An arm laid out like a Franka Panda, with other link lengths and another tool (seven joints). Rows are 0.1 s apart.
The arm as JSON. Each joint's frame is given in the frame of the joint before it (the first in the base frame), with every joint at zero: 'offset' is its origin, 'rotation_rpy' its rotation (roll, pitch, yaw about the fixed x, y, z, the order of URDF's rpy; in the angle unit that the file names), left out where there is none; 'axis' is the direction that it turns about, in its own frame. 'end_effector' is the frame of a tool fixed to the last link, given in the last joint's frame.
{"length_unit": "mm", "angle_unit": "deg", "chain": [
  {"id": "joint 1", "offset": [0.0, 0.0, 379.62], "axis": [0.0, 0.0, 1.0]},
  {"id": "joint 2", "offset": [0.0, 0.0, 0.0], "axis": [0.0, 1.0, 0.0]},
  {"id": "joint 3", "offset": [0.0, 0.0, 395.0], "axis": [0.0, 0.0, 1.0]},
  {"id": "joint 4", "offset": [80.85, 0.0, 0.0], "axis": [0.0, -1.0, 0.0]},
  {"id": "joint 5", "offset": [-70.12, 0.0, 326.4], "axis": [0.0, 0.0, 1.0]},
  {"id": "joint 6", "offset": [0.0, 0.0, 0.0], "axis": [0.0, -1.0, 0.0]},
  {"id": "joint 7", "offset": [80.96, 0.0, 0.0], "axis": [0.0, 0.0, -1.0]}
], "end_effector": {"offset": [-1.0, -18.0, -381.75], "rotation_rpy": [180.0, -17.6, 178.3]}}
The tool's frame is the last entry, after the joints.
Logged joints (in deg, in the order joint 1, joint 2, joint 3, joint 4, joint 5, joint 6, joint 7), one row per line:
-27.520 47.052 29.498 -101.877 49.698 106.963 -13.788
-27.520 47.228 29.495 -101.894 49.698 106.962 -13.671
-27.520 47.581 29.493 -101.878 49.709 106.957 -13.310
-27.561 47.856 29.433 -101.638 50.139 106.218 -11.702
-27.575 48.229 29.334 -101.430 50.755 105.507 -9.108
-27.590 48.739 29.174 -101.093 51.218 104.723 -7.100
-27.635 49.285 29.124 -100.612 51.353 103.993 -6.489
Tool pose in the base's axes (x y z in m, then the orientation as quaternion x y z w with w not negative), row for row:
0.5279 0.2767 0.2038 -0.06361 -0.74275 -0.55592 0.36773
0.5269 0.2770 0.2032 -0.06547 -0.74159 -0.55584 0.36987
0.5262 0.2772 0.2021 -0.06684 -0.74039 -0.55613 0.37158
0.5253 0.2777 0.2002 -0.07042 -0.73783 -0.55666 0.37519
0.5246 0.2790 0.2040 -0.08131 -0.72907 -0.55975 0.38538
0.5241 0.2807 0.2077 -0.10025 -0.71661 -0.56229 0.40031
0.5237 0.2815 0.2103 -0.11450 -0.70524 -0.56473 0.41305
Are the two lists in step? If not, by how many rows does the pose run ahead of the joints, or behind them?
The pose runs 1 row behind the joints: the pose in row i belongs to the joints in row i - 1.
